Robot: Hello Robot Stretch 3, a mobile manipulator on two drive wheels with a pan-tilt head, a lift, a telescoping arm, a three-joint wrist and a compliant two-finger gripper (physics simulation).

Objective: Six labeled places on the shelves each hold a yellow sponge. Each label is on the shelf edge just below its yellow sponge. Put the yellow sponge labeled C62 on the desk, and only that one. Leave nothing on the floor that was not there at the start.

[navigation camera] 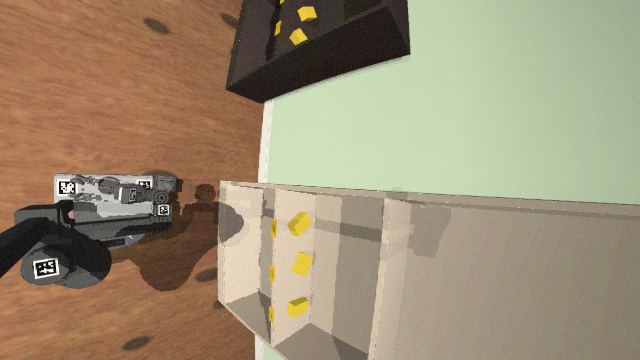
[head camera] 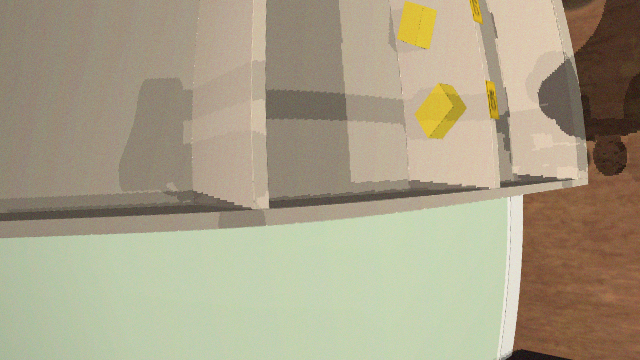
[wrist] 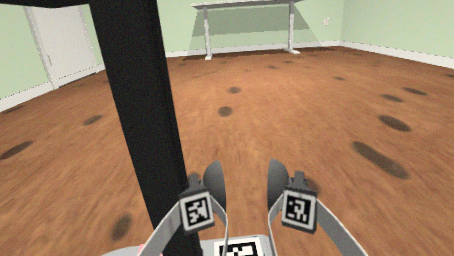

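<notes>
In the pale shelf unit [head camera: 125, 227] [navigation camera: 500, 204], a tilted yellow sponge [head camera: 441, 111] [navigation camera: 299, 224], a middle yellow sponge [head camera: 417, 25] [navigation camera: 302, 263] and a third yellow sponge [navigation camera: 297, 307] lie in a row on one shelf. Their edge labels [head camera: 492, 100] [navigation camera: 273, 228] are too blurred to read surely. The dark shelf unit [navigation camera: 340, 60] holds a yellow sponge [navigation camera: 298, 36] and another yellow sponge [navigation camera: 307, 13]; its label [navigation camera: 278, 28] is unreadable. My gripper [wrist: 245, 178] is open and empty, low over the floor, away from the sponges. The desk [wrist: 247, 4] stands far ahead in the wrist view.
The robot's base [navigation camera: 107, 200] is on the wooden floor in front of the pale unit. Green wall [navigation camera: 450, 125] shows between the two units. A black mast [wrist: 140, 115] crosses the wrist view. A white door [wrist: 65, 42] is at the far left.
</notes>
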